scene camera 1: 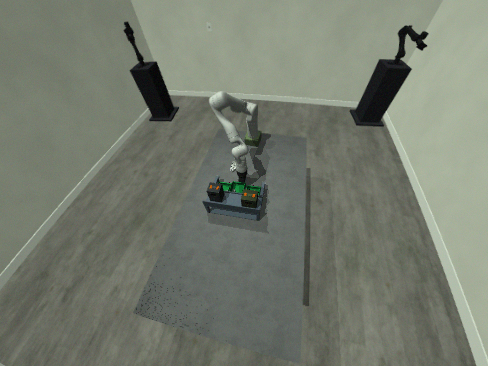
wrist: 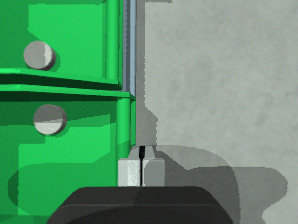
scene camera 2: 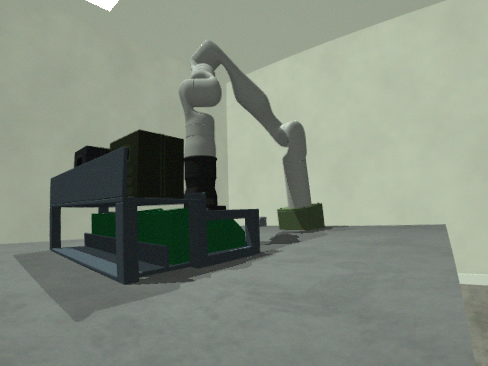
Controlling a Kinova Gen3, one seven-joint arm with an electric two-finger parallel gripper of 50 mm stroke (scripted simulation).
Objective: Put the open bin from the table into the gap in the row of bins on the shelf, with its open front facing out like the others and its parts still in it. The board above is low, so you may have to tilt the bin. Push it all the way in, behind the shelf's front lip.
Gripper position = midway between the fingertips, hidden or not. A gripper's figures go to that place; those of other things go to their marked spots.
The gripper [wrist: 142, 159]: 19 cm from the lens. A round grey part [wrist: 48, 119]: 20 cm from the lens.
